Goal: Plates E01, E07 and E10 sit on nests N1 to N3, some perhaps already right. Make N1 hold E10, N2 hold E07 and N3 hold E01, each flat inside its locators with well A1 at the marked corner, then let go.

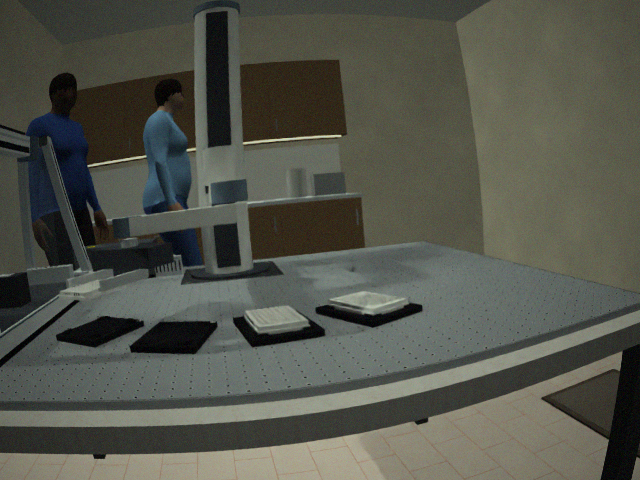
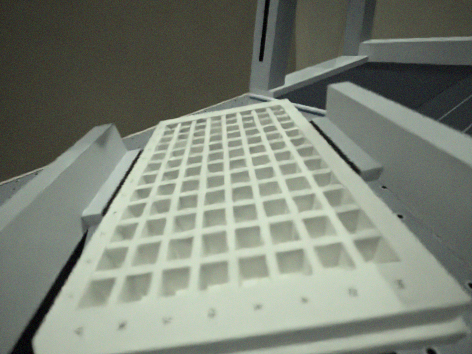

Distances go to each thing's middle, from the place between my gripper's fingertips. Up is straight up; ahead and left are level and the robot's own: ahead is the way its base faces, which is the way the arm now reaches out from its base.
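From my hand: black nest N2 (image 1: 164, 339), 90 mm below, 60 mm ahead, 180 mm left; black out nest (image 1: 245, 329), 90 mm below, 50 mm ahead, 360 mm left; plate E01 (image 1: 281, 319), 80 mm below, 50 mm ahead, 360 mm left; plate E07 (image 2: 244, 223), 10 mm below, 20 mm behind, 10 mm left.
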